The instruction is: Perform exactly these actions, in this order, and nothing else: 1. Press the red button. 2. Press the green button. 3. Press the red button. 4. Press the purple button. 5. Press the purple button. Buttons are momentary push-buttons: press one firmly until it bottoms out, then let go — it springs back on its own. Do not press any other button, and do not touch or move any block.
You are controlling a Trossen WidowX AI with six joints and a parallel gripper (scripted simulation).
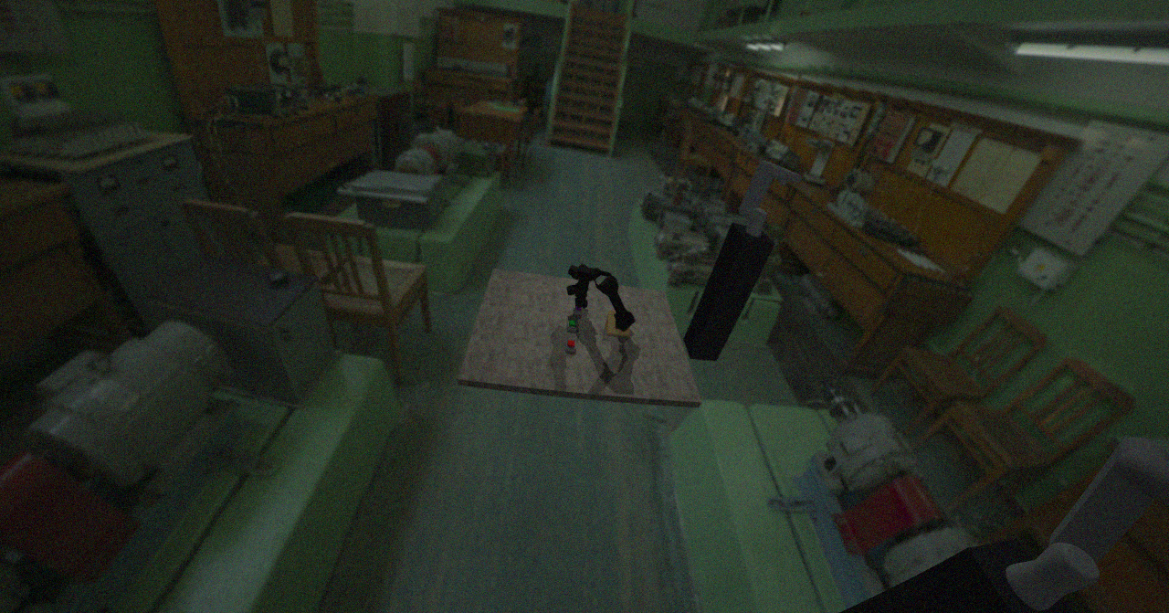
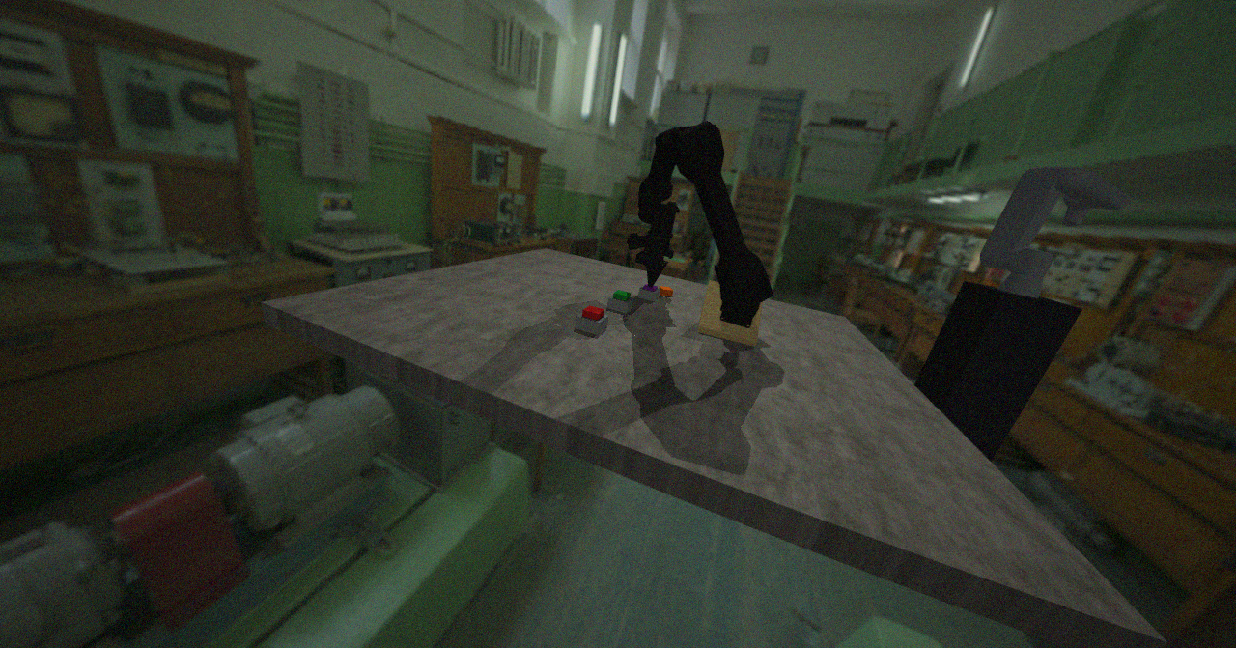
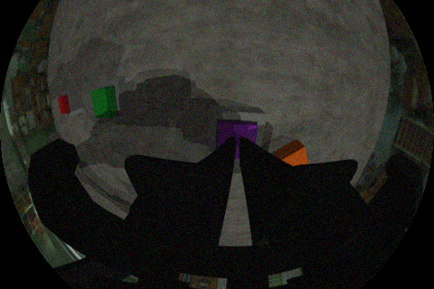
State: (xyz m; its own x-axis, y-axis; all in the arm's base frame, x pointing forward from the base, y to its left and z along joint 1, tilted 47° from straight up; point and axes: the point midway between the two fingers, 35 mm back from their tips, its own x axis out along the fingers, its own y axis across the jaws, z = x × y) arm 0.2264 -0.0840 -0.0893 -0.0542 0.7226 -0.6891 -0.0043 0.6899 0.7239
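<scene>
Now: the purple button 1 cm below my gripper tip. The rest, counted from my gripper tip: green button (3 cm ahead, 14 cm to the left); then orange block (3 cm behind, 7 cm to the right, 2 cm below); then red button (4 cm ahead, 30 cm to the left).
</scene>
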